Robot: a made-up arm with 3 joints. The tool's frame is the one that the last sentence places.
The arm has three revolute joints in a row. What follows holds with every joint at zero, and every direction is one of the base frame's.
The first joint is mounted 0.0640 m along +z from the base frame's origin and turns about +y.
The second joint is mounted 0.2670 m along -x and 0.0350 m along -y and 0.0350 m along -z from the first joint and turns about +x.
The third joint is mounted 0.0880 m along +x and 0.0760 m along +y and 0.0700 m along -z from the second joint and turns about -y.
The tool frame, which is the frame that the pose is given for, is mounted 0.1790 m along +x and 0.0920 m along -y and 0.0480 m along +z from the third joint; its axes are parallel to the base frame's.
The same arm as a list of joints. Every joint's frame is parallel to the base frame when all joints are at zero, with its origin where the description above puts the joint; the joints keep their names.
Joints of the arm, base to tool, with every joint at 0 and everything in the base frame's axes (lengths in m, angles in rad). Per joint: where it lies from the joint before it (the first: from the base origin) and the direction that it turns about. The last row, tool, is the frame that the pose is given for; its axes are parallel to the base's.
joint 1: xyz 0 0 0.064 axis 0 1 0
joint 2: xyz -0.267 -0.035 -0.035 axis 1 0 0
joint 3: xyz 0.088 0.076 -0.07 axis 0 -1 0
tool: xyz 0.179 -0.092 0.048

